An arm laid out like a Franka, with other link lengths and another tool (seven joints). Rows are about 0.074 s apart.
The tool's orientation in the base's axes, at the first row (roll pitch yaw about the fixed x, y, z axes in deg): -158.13, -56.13, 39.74
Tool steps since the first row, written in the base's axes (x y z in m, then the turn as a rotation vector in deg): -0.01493, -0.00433, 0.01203, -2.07, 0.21, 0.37; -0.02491, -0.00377, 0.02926, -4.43, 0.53, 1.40; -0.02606, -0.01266, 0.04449, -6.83, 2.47, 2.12; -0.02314, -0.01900, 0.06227, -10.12, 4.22, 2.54; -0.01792, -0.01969, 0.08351, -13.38, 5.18, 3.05; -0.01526, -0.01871, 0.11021, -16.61, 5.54, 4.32; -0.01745, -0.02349, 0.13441, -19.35, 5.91, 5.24
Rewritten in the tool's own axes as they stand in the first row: 0.00205, -0.01267, -0.01489, -0.51, -1.91, -0.76; 0.01228, -0.02483, -0.02690, -0.55, -4.25, -1.88; 0.02126, -0.02436, -0.04211, -0.29, -7.39, -1.59; 0.03502, -0.02236, -0.05521, -0.72, -11.12, -1.61; 0.05464, -0.02207, -0.06488, -1.36, -14.43, -2.28; 0.07830, -0.02591, -0.07698, -1.56, -17.56, -3.80; 0.09575, -0.03029, -0.09400, -1.84, -20.22, -4.96
